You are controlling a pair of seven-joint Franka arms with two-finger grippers.
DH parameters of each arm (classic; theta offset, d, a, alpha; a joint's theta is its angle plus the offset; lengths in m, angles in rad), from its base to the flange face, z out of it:
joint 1: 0 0.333 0 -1.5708
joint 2: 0 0 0 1.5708
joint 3: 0 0.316 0.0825 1.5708
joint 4: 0 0 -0.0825 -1.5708
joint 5: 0 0.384 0 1.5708
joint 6: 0 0 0.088 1.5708
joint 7: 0 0.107 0 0
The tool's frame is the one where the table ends.
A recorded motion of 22 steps. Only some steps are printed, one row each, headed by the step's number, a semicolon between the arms.
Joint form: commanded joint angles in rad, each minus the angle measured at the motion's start. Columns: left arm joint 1, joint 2, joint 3, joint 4, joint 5, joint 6, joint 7; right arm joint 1, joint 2, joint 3, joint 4, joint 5, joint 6, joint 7.
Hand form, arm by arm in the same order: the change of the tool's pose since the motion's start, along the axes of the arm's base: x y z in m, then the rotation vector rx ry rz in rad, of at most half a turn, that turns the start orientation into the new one. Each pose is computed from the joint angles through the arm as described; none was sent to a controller.
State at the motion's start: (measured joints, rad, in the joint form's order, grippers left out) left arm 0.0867 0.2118 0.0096 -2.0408 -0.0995 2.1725 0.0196; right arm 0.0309 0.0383 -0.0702 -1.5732 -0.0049 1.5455 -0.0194
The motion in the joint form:
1: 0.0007 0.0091 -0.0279 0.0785 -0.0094 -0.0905 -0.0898; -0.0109 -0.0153 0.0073 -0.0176 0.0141 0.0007 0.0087
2: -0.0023 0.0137 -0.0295 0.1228 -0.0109 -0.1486 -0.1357; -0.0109 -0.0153 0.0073 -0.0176 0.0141 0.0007 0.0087
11: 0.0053 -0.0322 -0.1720 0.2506 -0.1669 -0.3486 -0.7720; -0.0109 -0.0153 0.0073 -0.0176 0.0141 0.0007 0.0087
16: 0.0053 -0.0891 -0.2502 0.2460 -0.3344 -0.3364 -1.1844; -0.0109 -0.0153 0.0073 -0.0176 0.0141 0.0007 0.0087
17: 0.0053 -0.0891 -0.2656 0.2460 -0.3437 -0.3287 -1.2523; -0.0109 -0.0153 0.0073 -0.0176 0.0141 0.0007 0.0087
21: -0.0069 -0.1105 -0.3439 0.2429 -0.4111 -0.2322 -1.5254; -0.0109 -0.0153 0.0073 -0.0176 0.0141 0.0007 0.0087
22: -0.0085 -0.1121 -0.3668 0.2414 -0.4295 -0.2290 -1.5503; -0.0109 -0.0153 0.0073 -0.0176 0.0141 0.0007 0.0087
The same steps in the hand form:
1: 0.0130 -0.0160 0.0219 -0.0136 0.0276 0.0607; -0.0048 -0.0006 0.0004 0.0148 0.0010 -0.0129
2: 0.0182 -0.0192 0.0343 -0.0153 0.0500 0.0972; -0.0048 -0.0006 0.0004 0.0148 0.0010 -0.0129
11: 0.0191 -0.1102 0.1089 -0.1146 0.1937 0.6218; -0.0048 -0.0006 0.0004 0.0148 0.0010 -0.0129
16: 0.0059 -0.1671 0.1467 -0.2250 0.3037 0.9875; -0.0048 -0.0006 0.0004 0.0148 0.0010 -0.0129
17: 0.0049 -0.1761 0.1479 -0.2253 0.3218 1.0418; -0.0048 -0.0006 0.0004 0.0148 0.0010 -0.0129
21: -0.0018 -0.2280 0.1694 -0.2930 0.3616 1.2548; -0.0048 -0.0006 0.0004 0.0148 0.0010 -0.0129
22: -0.0066 -0.2424 0.1710 -0.3003 0.3845 1.2592; -0.0048 -0.0006 0.0004 0.0148 0.0010 -0.0129

